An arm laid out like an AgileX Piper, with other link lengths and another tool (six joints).
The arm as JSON. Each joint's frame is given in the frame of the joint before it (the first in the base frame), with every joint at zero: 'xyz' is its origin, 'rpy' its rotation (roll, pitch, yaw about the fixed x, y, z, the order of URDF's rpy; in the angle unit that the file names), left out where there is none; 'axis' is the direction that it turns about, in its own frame. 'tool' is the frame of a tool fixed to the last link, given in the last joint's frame.
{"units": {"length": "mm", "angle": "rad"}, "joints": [
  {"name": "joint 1", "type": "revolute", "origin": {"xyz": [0.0, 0.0, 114.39]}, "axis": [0.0, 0.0, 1.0]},
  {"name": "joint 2", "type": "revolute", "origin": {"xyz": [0.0, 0.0, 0.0], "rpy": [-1.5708, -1.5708, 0.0]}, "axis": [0.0, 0.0, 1.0]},
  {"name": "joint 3", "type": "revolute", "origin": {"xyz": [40.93, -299.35, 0.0], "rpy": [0.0, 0.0, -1.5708]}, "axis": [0.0, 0.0, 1.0]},
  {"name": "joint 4", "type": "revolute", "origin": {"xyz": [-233.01, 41.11, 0.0], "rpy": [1.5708, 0.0, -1.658]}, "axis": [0.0, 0.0, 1.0]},
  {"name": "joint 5", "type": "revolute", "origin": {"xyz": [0.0, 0.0, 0.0], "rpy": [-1.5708, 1.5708, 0.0]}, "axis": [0.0, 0.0, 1.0]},
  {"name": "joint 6", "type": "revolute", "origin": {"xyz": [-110.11, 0.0, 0.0], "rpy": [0.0, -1.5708, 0.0]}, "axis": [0.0, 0.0, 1.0]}
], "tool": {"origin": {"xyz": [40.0, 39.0, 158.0], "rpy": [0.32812, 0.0, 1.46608]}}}
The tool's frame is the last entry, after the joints.
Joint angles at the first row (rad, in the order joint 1, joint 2, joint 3, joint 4, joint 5, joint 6):
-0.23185 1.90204 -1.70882 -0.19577 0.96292 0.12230
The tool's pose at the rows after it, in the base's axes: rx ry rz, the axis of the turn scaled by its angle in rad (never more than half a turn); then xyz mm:
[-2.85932 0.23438 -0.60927 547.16 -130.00 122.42]
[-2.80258 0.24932 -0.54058 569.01 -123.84 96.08]
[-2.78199 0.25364 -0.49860 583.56 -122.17 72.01]
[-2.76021 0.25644 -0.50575 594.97 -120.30 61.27]
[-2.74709 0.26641 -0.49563 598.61 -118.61 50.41]
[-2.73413 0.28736 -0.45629 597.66 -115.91 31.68]
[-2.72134 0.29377 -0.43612 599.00 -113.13 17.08]
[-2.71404 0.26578 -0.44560 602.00 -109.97 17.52]
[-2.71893 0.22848 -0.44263 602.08 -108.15 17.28]
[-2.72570 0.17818 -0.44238 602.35 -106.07 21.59]
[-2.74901 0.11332 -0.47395 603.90 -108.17 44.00]
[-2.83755 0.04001 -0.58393 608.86 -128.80 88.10]
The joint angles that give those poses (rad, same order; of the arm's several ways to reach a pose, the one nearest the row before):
-0.27900 2.08629 -1.91382 -0.05231 1.08840 0.07003
-0.28490 2.22714 -2.08385 0.01368 1.16978 0.05180
-0.28491 2.33329 -2.20221 0.03665 1.21330 0.04691
-0.28490 2.38669 -2.25875 0.05793 1.21350 0.04692
-0.28490 2.41522 -2.27318 0.07006 1.20853 0.05048
-0.28492 2.44770 -2.27361 0.08144 1.20729 0.05767
-0.28491 2.47615 -2.27583 0.09481 1.19718 0.05602
-0.28491 2.48074 -2.28071 0.10822 1.18945 0.03428
-0.28490 2.48296 -2.28388 0.11097 1.18943 0.00667
-0.28491 2.48297 -2.30047 0.11314 1.20184 -0.02819
-0.28491 2.46134 -2.34033 0.09875 1.23270 -0.06339
-0.28492 2.40812 -2.38663 0.01762 1.23644 -0.08831

